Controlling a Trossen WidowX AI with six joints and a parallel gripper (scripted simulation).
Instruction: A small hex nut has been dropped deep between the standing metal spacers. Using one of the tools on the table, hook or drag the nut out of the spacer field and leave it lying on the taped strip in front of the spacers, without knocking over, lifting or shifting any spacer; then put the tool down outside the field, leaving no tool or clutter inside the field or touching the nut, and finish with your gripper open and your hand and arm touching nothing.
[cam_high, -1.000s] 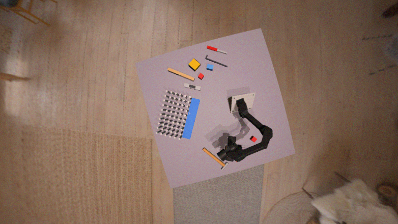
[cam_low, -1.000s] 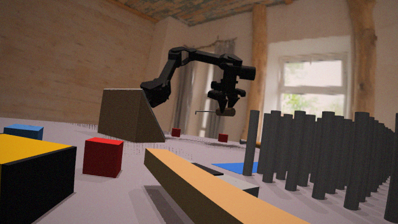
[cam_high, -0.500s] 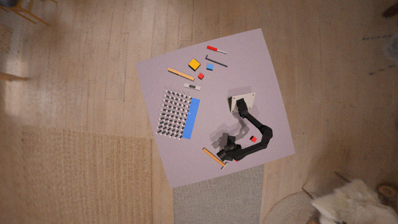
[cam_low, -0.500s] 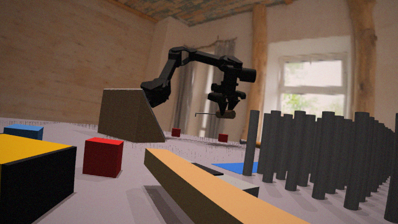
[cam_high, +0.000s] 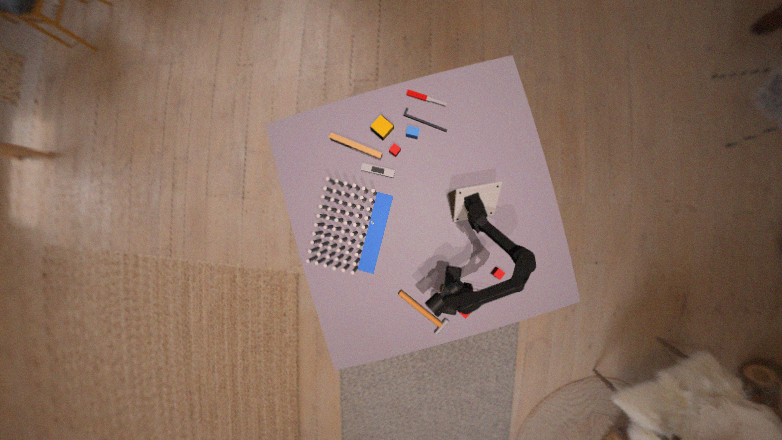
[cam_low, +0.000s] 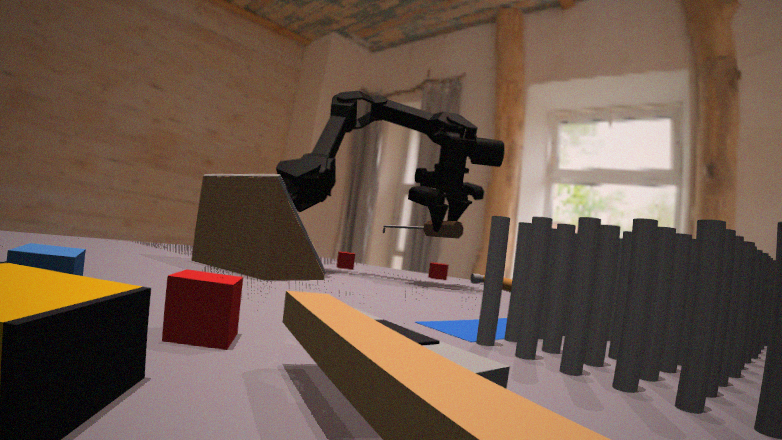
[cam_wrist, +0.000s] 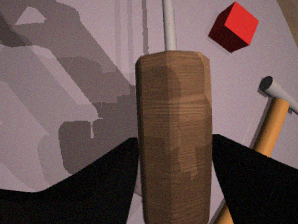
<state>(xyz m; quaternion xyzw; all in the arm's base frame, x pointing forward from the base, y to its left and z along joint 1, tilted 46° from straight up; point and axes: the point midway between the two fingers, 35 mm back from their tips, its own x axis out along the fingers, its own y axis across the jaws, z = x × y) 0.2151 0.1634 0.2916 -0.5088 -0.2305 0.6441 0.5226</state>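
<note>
Right now my gripper tip is 90 mm past the wooden-handled file and 50 mm to the right of it. From my gripper tip the other things lie so: blue taped strip: 340 mm to the right, 240 mm ahead, 120 mm below; then hex nut: 390 mm to the right, 230 mm ahead, 120 mm below; then grey bar: 620 mm to the right, 120 mm ahead, 110 mm below.
</note>
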